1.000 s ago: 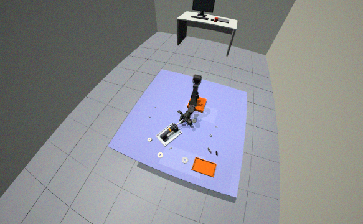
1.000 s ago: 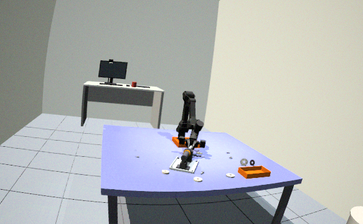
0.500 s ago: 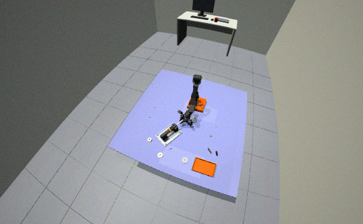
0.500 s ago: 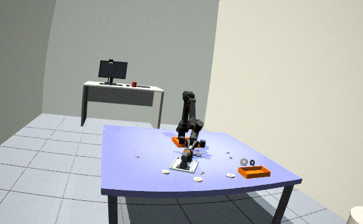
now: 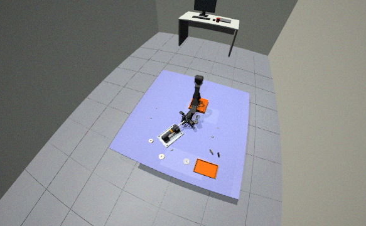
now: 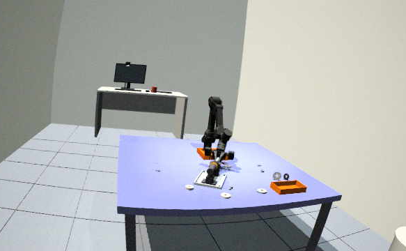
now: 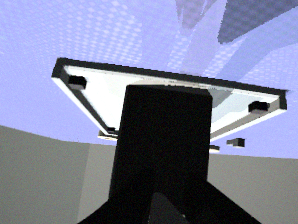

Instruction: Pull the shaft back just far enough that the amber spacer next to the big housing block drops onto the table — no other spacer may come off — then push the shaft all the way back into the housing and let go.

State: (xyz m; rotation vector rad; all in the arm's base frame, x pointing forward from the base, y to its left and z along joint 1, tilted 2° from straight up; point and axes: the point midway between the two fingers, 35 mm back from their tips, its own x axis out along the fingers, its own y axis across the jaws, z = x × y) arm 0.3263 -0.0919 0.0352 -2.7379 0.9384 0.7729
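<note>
The thin grey shaft lies 40 mm ahead of my gripper tip, 30 mm to the right of it and 20 mm above it. Also, from my gripper tip: orange tray (380 mm ahead, 290 mm to the left, 50 mm below).
</note>
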